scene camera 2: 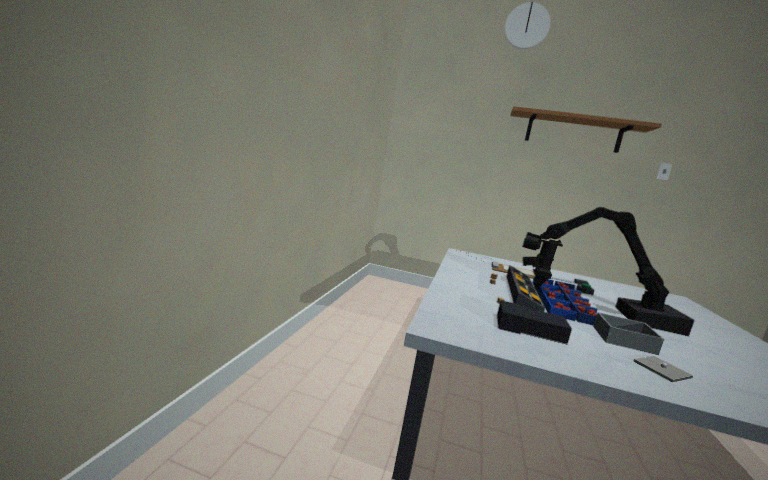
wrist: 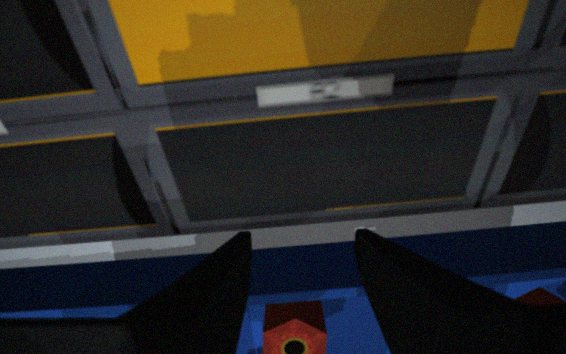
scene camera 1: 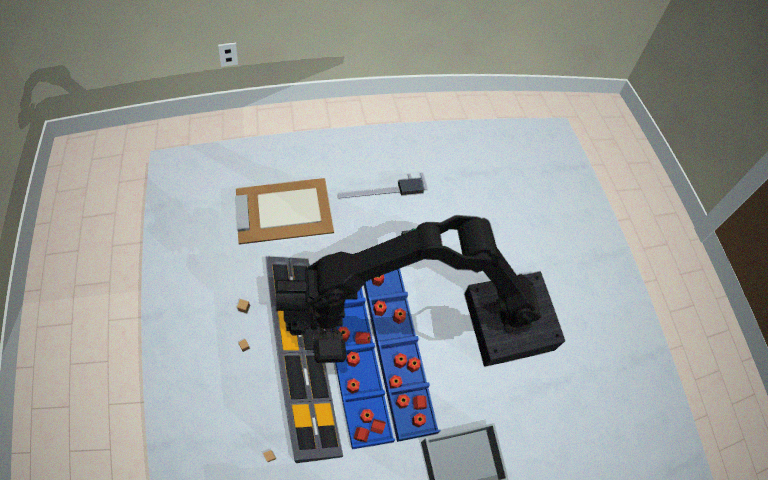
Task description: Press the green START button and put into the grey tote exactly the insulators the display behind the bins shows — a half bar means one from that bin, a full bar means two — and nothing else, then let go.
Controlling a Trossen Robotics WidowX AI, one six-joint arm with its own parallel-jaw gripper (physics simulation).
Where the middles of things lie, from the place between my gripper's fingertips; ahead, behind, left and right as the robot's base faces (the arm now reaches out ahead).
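Relative to the grey tote [scene camera 1: 477,446], my gripper is 25 cm past, 33 cm to the right and 1 cm below. Measured from my hand: dark box [scene camera 2: 511,317], 6 cm ahead, 45 cm to the left, 1 cm above; grey caliper-like tool [scene camera 1: 411,185], 19 cm behind, 39 cm to the right, 1 cm below.
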